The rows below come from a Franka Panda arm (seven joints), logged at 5 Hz.
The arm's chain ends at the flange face. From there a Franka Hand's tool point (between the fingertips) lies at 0.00 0.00 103.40 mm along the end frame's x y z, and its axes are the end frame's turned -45 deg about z.
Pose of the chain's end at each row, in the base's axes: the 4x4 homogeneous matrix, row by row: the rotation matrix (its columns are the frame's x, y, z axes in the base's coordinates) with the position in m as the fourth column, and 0 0 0 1 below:
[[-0.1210 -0.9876 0.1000 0.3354], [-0.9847 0.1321 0.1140 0.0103], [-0.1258 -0.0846 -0.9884 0.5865], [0 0 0 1]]
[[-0.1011 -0.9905 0.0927 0.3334], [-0.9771 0.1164 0.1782 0.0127], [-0.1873 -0.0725 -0.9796 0.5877], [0 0 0 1]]
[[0.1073 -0.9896 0.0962 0.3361], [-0.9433 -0.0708 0.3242 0.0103], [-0.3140 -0.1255 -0.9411 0.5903], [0 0 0 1]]
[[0.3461 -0.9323 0.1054 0.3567], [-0.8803 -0.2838 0.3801 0.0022], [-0.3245 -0.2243 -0.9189 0.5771], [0 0 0 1]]
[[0.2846 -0.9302 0.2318 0.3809], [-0.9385 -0.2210 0.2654 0.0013], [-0.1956 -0.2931 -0.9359 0.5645], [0 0 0 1]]
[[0.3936 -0.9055 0.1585 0.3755], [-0.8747 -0.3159 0.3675 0.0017], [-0.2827 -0.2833 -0.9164 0.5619], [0 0 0 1]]
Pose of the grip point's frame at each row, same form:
[[0.6128 -0.7839 0.1000 0.3457], [-0.7897 -0.6029 0.1140 0.0221], [-0.0291 -0.1488 -0.9884 0.4843], [0 0 0 1]]
[[0.6289 -0.7719 0.0927 0.3430], [-0.7732 -0.6086 0.1782 0.0311], [-0.0812 -0.1837 -0.9796 0.4864], [0 0 0 1]]
[[0.7756 -0.6239 0.0962 0.3460], [-0.6170 -0.7171 0.3242 0.0438], [-0.1333 -0.3108 -0.9411 0.4930], [0 0 0 1]]
[[0.9040 -0.4145 0.1054 0.3676], [-0.4218 -0.8231 0.3801 0.0415], [-0.0709 -0.3881 -0.9189 0.4821], [0 0 0 1]]
[[0.8590 -0.4565 0.2318 0.4049], [-0.5073 -0.8199 0.2654 0.0287], [0.0689 -0.3456 -0.9359 0.4677], [0 0 0 1]]
[[0.9186 -0.3620 0.1585 0.3919], [-0.3951 -0.8419 0.3675 0.0397], [0.0004 -0.4002 -0.9164 0.4671], [0 0 0 1]]

